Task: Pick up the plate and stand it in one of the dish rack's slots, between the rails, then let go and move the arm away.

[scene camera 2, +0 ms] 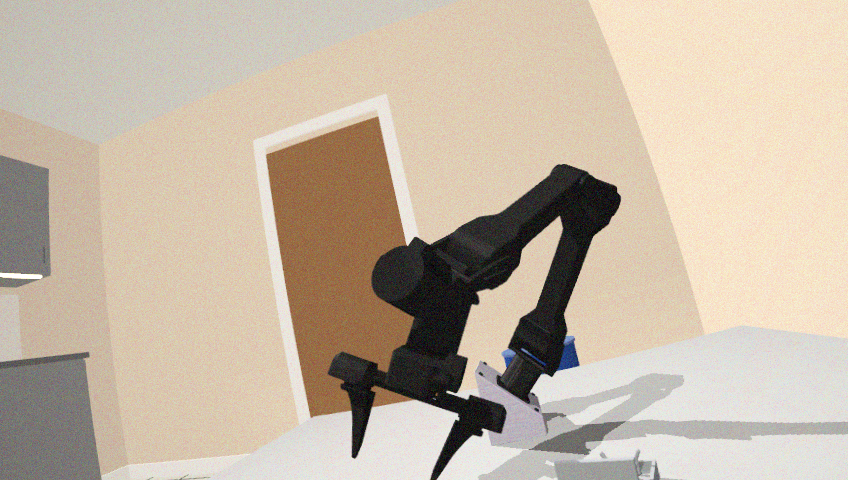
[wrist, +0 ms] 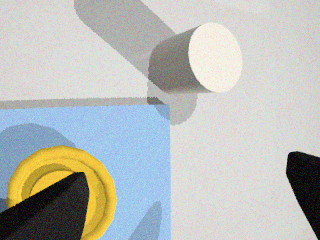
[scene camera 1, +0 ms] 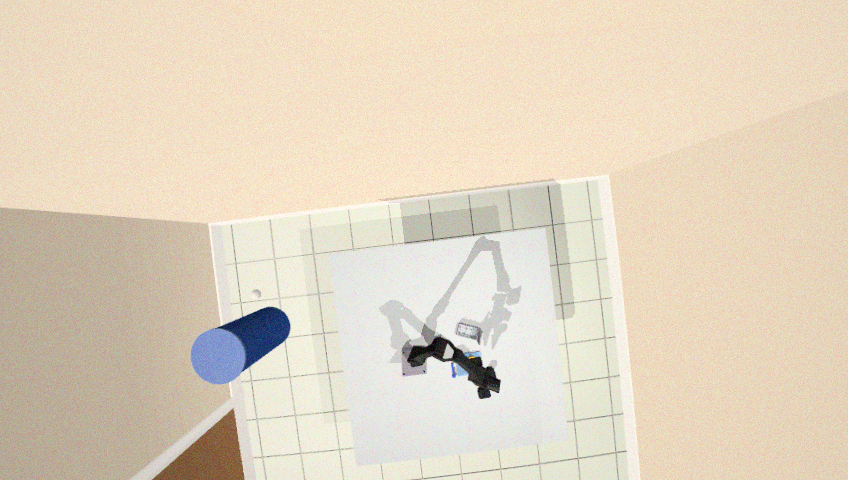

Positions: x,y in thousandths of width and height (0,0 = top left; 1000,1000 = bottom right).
Scene:
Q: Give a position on a light blue mat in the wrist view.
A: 417,594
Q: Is my gripper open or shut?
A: Open.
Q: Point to a white cup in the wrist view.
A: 648,244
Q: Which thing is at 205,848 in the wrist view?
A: My gripper.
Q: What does my gripper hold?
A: Nothing.

